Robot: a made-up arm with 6 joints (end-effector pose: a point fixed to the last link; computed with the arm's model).
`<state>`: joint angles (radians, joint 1 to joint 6).
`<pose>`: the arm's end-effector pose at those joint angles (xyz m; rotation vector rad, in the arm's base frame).
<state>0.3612 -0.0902 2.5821 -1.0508 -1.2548 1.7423</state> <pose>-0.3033 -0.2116 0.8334 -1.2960 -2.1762 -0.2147</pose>
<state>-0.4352 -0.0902 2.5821 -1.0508 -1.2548 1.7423</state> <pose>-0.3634 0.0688 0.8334 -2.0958 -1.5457 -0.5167</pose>
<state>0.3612 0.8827 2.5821 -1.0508 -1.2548 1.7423</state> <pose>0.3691 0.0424 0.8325 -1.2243 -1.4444 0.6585</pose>
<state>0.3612 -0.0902 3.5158 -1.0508 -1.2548 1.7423</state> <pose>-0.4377 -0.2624 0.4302 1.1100 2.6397 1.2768</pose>
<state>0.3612 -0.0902 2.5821 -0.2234 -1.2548 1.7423</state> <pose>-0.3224 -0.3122 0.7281 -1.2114 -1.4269 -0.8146</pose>
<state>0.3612 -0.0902 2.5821 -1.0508 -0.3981 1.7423</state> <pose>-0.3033 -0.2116 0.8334 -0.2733 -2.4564 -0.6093</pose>
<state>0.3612 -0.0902 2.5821 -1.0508 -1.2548 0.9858</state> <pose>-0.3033 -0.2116 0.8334 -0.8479 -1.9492 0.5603</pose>
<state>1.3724 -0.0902 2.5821 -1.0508 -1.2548 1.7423</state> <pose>0.0183 -0.3694 0.8334 -0.0798 -2.5289 0.1926</pose>
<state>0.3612 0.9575 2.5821 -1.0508 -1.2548 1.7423</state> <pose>0.4156 0.0600 0.8037 -1.2101 -1.3816 0.7157</pose>
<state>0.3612 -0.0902 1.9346 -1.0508 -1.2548 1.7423</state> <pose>-0.0470 -0.1148 0.9617 -1.2726 -1.7081 0.3934</pose>
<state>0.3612 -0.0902 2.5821 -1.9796 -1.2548 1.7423</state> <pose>-0.3572 -0.0573 0.8415 1.1463 2.8027 -0.6979</pose>
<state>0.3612 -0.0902 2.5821 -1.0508 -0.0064 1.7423</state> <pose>-0.3033 -0.2116 0.8334 0.2253 -2.4591 -0.7639</pose>
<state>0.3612 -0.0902 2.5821 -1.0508 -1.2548 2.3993</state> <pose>-0.3033 -0.2116 0.8334 -1.6235 -2.1832 -0.9929</pose>
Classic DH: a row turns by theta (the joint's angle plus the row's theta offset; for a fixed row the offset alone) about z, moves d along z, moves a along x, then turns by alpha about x. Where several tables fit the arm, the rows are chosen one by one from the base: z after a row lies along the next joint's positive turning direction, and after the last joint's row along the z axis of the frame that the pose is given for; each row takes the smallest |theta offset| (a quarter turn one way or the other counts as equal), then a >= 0, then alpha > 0; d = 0 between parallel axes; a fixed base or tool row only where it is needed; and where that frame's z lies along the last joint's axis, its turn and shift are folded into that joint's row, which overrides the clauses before.
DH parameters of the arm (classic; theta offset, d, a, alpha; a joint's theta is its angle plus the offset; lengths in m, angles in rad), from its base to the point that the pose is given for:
joint 1: 0 0.1534 0 -1.5708
joint 2: -1.5708 0 0.3372 3.1416
joint 3: 0 0 0 -1.5708
joint 4: 0 -0.4483 0 1.5708
joint 5: 0 0.1827 0 -1.5708
joint 6: 1.5708 0 0 1.5708
tool (fixed): -1.5708 0 0 0

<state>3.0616 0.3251 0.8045 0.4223 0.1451 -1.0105</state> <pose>-0.4561 0.2037 0.7462 -0.8691 -0.7729 -2.7490</pose>
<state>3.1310 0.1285 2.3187 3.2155 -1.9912 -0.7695</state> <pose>0.2041 -0.1844 0.8607 0.6949 0.9524 -0.4812</pose>
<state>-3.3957 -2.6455 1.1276 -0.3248 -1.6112 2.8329</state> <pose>0.5824 0.0276 -0.3608 0.2981 -1.0659 -0.3806</pose>
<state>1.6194 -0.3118 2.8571 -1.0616 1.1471 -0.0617</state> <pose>0.1160 -0.5509 0.6216 -1.5495 0.6827 0.0923</pose>
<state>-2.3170 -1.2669 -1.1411 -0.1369 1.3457 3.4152</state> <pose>-0.2185 0.0302 0.2858 0.4078 -1.6789 0.5106</pose>
